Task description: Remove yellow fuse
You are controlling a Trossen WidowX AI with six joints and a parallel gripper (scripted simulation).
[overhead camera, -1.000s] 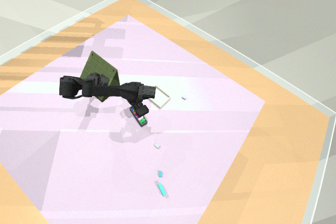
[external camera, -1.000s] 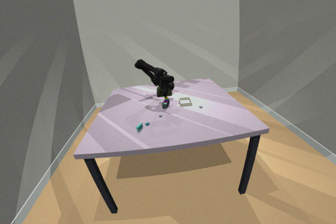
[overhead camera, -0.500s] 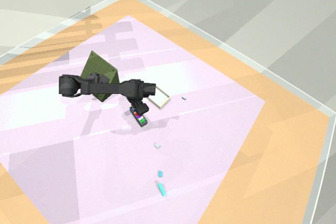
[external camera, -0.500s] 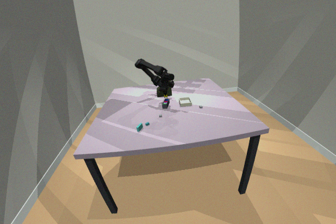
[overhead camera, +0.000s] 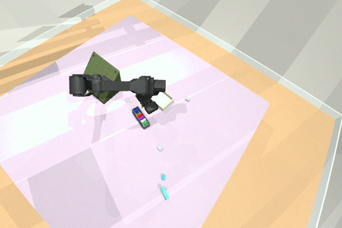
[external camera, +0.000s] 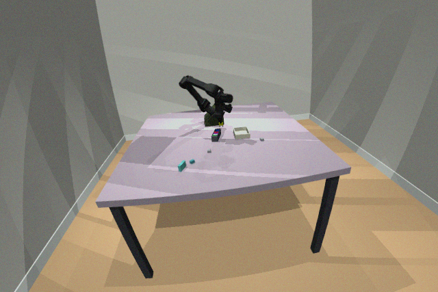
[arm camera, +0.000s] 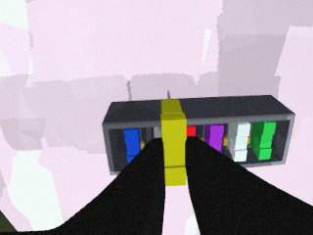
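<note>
Now: gripper tip 14 cm to the right of the cream tray, 10 cm above it and 2 cm short of it. Also, from my gripper tip: blue fuse: 7 cm below, 3 cm to the right, 3 cm behind; red fuse: 7 cm below, 4 cm to the right; yellow fuse: 1 cm below.
</note>
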